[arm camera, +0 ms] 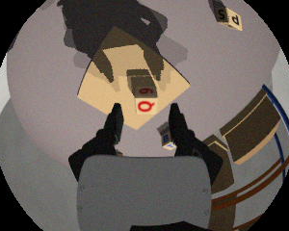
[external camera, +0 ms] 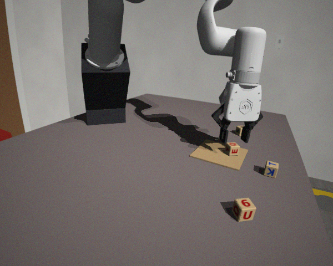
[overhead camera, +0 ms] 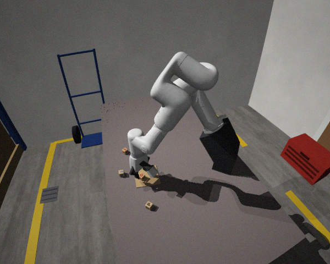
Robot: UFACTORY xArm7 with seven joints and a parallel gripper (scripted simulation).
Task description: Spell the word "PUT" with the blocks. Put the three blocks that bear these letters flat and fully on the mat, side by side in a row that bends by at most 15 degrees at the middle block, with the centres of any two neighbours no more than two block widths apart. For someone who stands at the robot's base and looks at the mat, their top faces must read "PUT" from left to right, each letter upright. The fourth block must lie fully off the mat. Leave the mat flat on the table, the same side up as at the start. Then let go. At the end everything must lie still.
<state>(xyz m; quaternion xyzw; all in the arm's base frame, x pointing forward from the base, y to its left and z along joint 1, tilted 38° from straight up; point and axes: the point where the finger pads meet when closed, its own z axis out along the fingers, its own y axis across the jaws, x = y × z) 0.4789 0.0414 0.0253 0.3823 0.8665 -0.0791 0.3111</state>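
The tan mat is 30 mm behind my hand, 10 mm to the right of it and 60 mm below it.
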